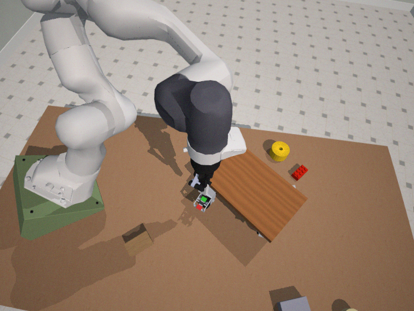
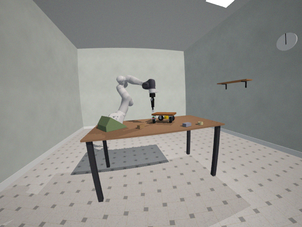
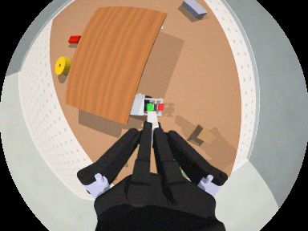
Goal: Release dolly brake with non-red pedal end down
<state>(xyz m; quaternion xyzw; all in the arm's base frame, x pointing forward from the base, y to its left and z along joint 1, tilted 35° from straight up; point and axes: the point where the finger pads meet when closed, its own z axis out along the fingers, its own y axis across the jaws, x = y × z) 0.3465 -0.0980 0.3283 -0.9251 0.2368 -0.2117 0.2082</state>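
My hand is 110 mm above the caster brake pedal and 10 mm to the left of it. From my hand the other things lie so: small wooden block (190 mm behind, 170 mm below, 160 mm to the right); then red brick (370 mm ahead, 200 mm to the left, 170 mm below); then yellow spool (290 mm to the left, 280 mm ahead, 170 mm below).
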